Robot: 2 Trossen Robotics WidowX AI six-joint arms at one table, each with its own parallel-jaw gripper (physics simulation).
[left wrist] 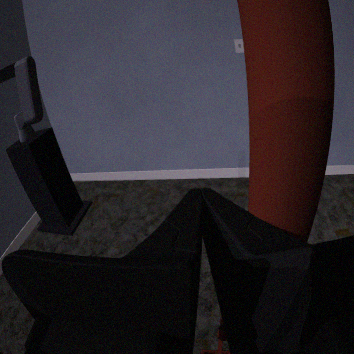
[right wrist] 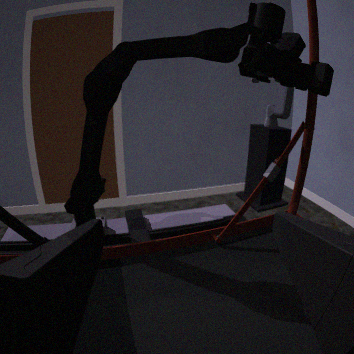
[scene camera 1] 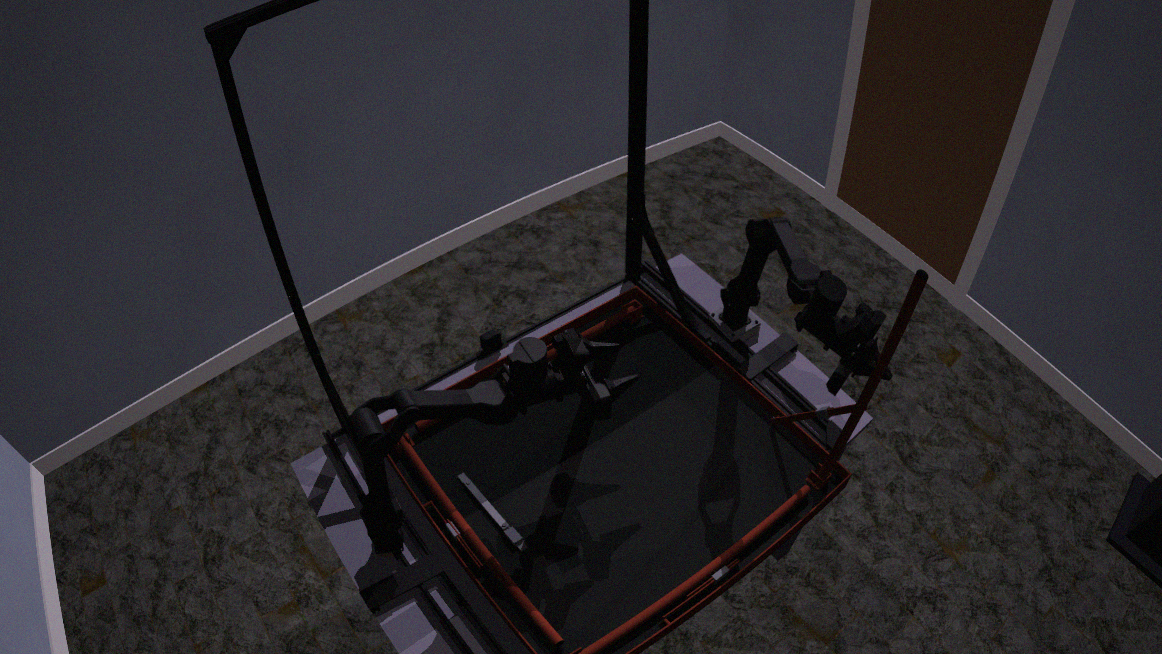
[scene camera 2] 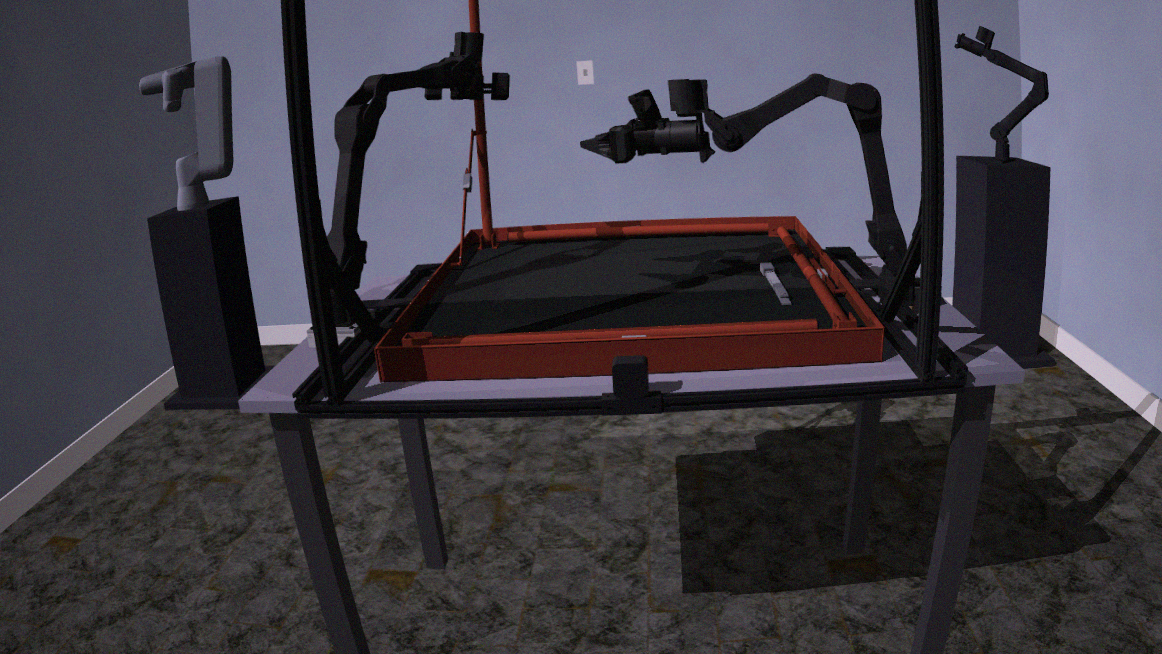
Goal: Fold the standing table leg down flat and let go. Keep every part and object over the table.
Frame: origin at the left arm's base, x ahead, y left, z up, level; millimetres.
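Where they show: left gripper, fingertip midpoint: point(left wrist: 199, 197) point(right wrist: 309, 83) point(scene camera 1: 891, 378); right gripper, fingertip midpoint: point(right wrist: 189, 226) point(scene camera 1: 628, 361) point(scene camera 2: 588, 141); left arm's base, origin of the base link: point(scene camera 1: 734, 318) point(scene camera 2: 340, 321); right arm's base, origin of the base link: point(scene camera 1: 388, 539) point(scene camera 2: 897, 299).
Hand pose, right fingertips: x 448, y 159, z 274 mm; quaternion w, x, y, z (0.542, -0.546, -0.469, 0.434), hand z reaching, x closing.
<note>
Each offset is from my right fingertips to the top centre of the thing. "*": to the spot under its first point.
The red table leg point(scene camera 1: 892, 345) point(scene camera 2: 480, 121) point(left wrist: 292, 110) point(right wrist: 306, 145) stands upright at a corner of the upturned red table frame point(scene camera 2: 617, 357). Its thin brace {* 308 mm back, 224 mm left, 157 mm down} point(scene camera 2: 464, 212) point(right wrist: 245, 205) slopes down to the frame. My left gripper point(scene camera 1: 884, 375) point(left wrist: 199, 197) is shut and empty, high up beside the leg. In the left wrist view the leg rises right of the fingertips; whether they touch is unclear. In scene camera 2 the left fingers are hidden behind the gripper's body. My right gripper point(scene camera 1: 626, 361) point(scene camera 2: 583, 145) point(right wrist: 189, 226) is open and empty above the frame, well away from the leg.
Other red legs point(scene camera 1: 455, 499) point(scene camera 2: 638, 230) lie flat along the frame's sides. A light grey bar {325 mm ahead, 3 mm left, 254 mm down} point(scene camera 1: 490, 510) point(scene camera 2: 774, 284) lies on the dark panel inside. Black posts point(scene camera 1: 638, 146) point(scene camera 2: 926, 162) rise at the table edge, with a small black box point(scene camera 2: 630, 375) between them.
</note>
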